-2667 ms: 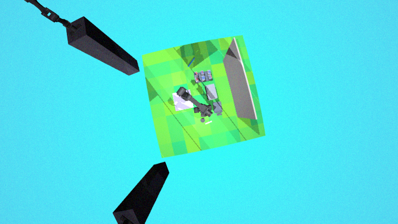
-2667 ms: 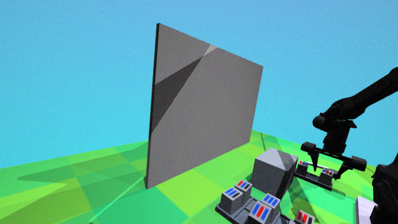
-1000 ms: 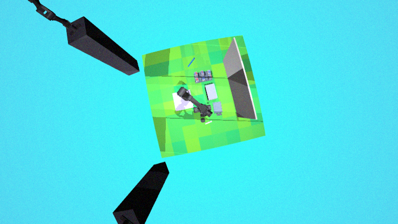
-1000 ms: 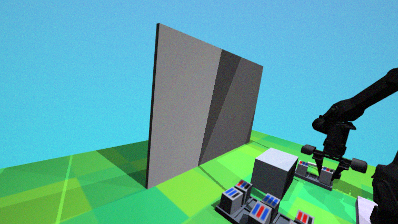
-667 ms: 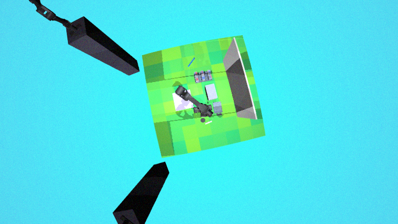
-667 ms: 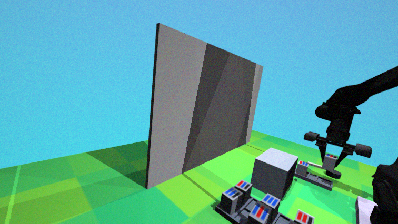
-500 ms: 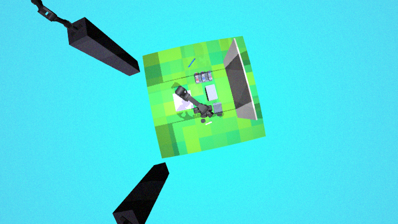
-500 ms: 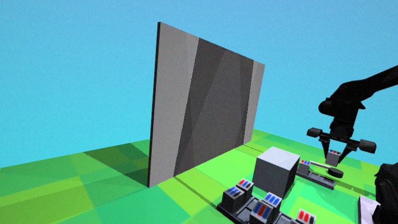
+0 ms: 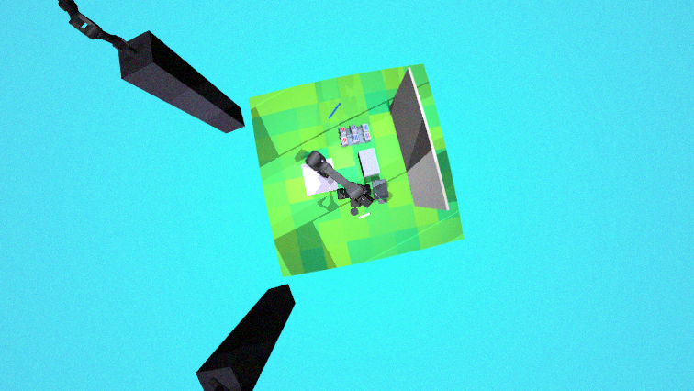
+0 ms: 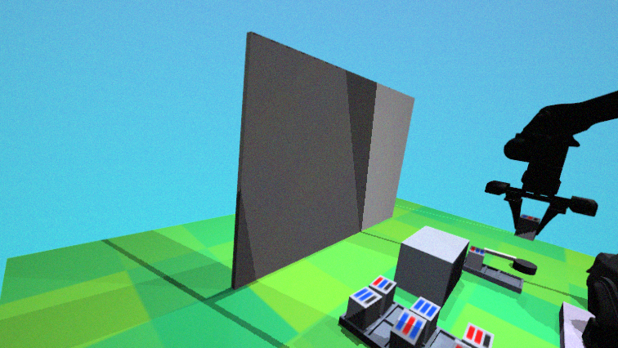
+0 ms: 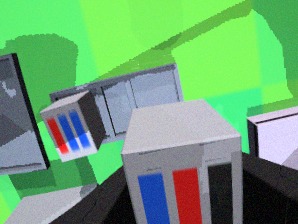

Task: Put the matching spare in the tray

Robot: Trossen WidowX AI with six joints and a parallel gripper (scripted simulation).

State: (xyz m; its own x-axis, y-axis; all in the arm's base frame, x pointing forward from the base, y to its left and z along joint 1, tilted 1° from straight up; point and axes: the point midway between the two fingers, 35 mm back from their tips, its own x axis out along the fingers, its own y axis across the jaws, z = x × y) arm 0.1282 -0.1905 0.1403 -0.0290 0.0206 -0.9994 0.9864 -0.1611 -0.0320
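Now: gripper tip 180 mm short of the tray, 30 mm to the left of it and 130 mm above it. Also, from my gripper tip: mounted unit 160 mm ahead, 160 mm to the left, 80 mm below; then grey panel 400 mm ahead, 130 mm to the left, 90 mm above; then dark disc 30 mm behind, 120 mm to the right, 130 mm below.
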